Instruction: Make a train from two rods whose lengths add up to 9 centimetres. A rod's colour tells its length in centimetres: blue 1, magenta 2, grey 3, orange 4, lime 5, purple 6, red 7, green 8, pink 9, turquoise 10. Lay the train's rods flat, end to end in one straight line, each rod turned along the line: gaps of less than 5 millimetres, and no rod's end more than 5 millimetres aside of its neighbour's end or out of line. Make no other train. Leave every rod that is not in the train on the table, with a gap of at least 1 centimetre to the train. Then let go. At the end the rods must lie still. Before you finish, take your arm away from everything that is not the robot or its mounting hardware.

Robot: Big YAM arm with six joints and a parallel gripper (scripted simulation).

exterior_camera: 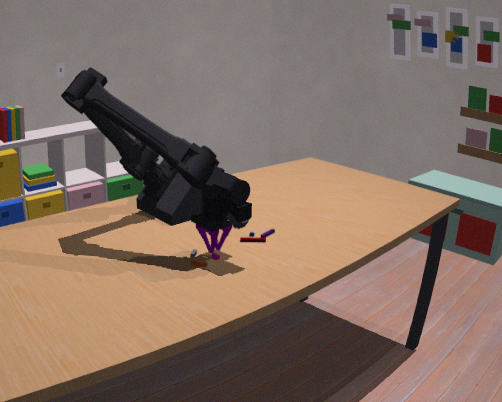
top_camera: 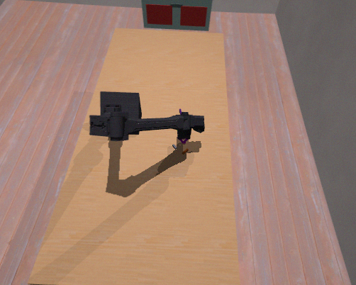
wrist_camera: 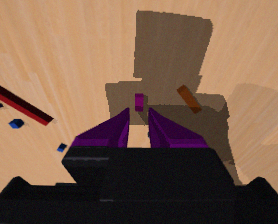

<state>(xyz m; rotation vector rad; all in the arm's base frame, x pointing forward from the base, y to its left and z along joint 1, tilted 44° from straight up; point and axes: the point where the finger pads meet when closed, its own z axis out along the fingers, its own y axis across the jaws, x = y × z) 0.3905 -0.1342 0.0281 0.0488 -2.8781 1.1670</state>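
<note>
Right now my hand is 2 cm above the magenta rod. The rest, counted from my hand: red rod: 1 cm behind, 15 cm to the left, 2 cm below; then orange rod: 1 cm ahead, 6 cm to the right, 2 cm below; then grey rod: 5 cm behind, 3 cm to the right, 2 cm below.
</note>
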